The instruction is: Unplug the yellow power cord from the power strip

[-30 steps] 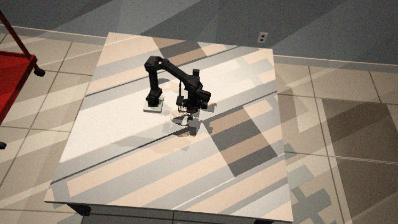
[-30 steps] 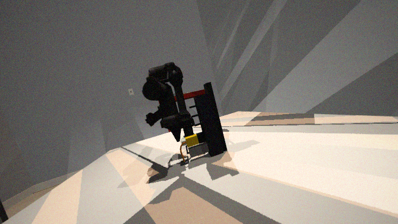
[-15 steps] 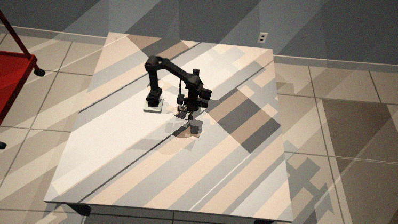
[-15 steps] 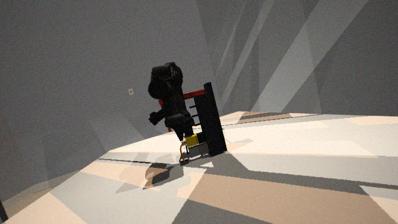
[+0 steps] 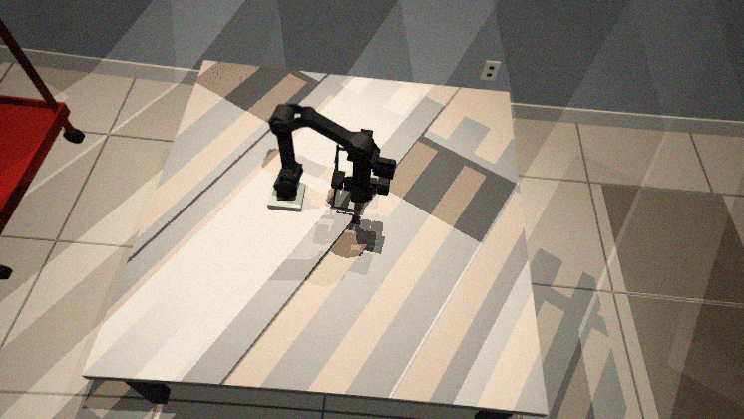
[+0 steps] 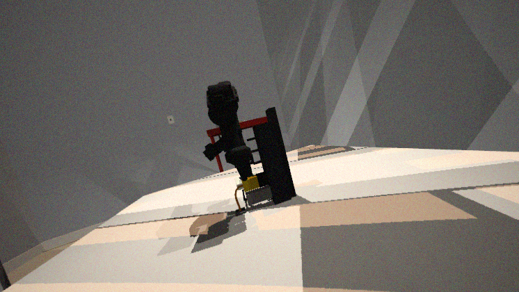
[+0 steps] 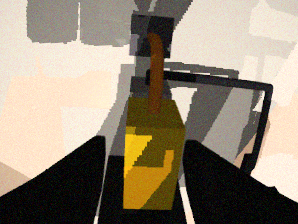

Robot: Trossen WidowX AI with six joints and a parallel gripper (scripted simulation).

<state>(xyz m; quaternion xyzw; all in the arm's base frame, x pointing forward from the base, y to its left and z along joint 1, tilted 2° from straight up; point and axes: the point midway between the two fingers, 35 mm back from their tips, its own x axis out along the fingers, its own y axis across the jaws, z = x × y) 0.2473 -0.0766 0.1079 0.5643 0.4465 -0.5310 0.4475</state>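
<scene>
My gripper tip is 30 mm to the right of the yellow plug and 10 mm above it. The rest, counted from my gripper tip: black upright panel (100 mm to the left, 20 mm ahead, 20 mm above).
</scene>
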